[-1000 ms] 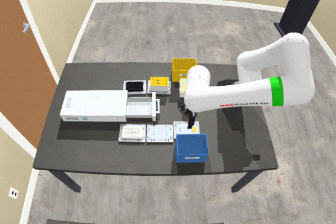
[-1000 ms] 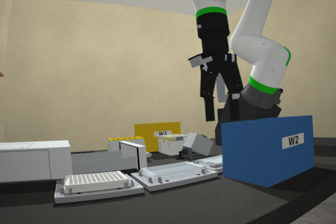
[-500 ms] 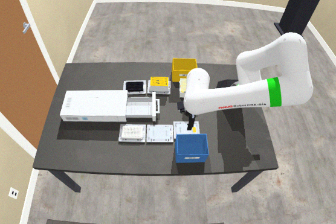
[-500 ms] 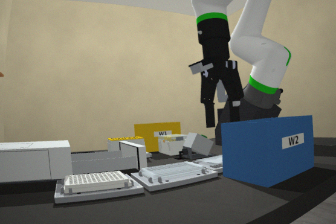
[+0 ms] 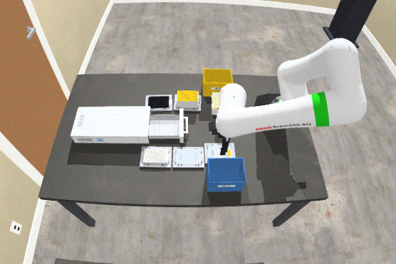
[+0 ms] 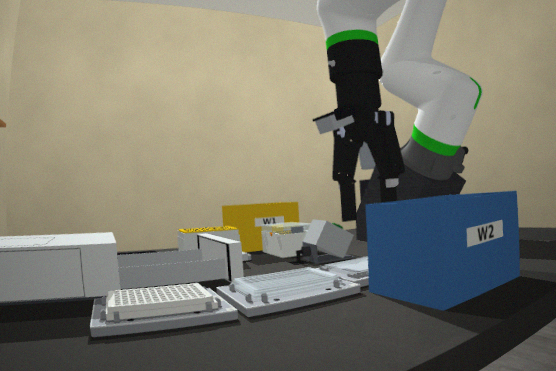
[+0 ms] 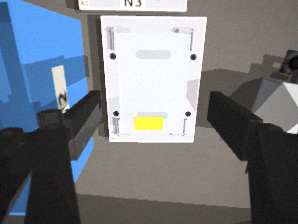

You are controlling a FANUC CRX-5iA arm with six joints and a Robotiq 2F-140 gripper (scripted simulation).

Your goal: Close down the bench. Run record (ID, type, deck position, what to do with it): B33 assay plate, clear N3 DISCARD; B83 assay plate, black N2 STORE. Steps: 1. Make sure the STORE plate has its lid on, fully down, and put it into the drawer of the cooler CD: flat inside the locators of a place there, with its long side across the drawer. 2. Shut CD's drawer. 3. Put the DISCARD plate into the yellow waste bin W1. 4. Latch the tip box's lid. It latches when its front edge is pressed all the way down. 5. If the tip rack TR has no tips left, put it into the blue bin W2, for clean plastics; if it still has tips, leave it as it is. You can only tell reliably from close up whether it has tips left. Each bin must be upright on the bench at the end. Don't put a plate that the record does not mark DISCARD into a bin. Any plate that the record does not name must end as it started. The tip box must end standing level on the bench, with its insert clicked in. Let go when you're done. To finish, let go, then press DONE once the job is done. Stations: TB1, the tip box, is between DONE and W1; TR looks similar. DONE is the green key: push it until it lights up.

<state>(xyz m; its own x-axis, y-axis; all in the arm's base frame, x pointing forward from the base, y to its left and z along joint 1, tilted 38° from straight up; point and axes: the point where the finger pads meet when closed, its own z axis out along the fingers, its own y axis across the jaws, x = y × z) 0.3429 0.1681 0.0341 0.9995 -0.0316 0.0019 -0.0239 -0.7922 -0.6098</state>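
My gripper is now 90 mm above the translucent plate lid. From my hand the other things lie so: blue bin W2: 10 mm behind, 150 mm to the left, 70 mm below; DONE key block: 40 mm behind, 180 mm to the right, 60 mm below; nest N3: 170 mm ahead, 20 mm to the left, 100 mm below.
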